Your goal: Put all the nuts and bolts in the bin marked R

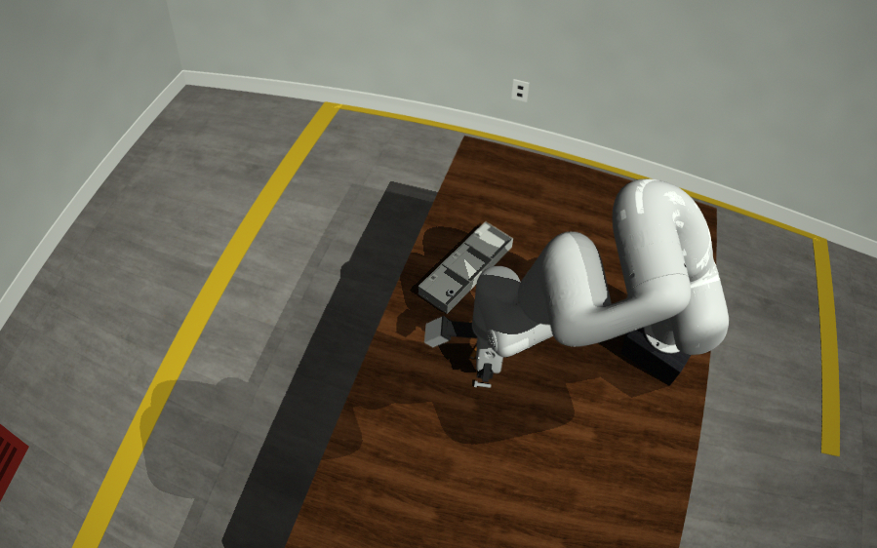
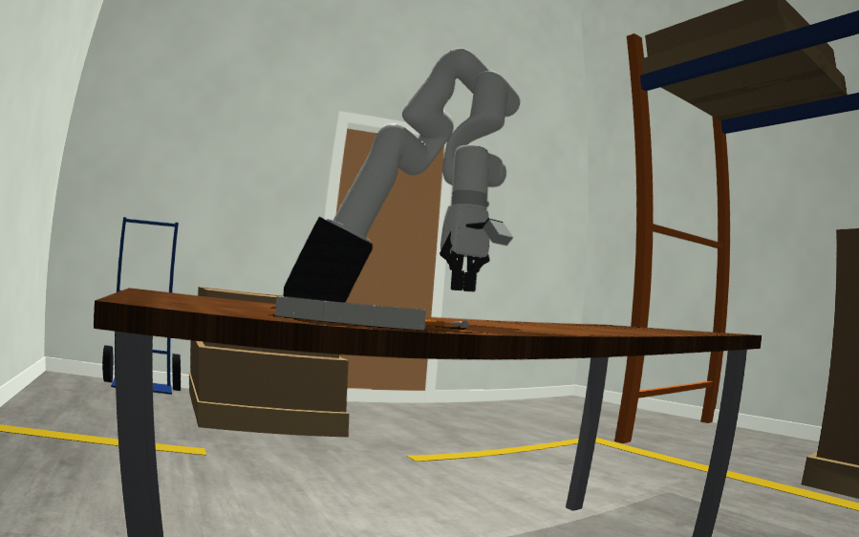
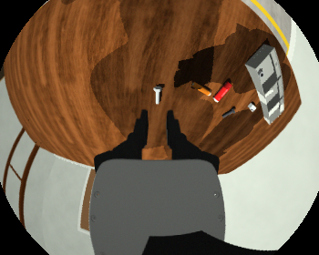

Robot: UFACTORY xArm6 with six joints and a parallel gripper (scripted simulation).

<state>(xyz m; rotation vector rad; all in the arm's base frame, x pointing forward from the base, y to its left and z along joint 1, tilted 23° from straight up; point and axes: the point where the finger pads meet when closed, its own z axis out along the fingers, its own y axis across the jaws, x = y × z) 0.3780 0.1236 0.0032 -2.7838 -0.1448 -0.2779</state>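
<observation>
My gripper is now 10 mm short of the silver bolt and 90 mm above it. The rest, counted from my hand: dark bolt: 190 mm to the right, 90 mm below; then red cylinder: 40 mm ahead, 130 mm to the right, 90 mm below; then orange stick: 30 mm ahead, 80 mm to the right, 90 mm below.
</observation>
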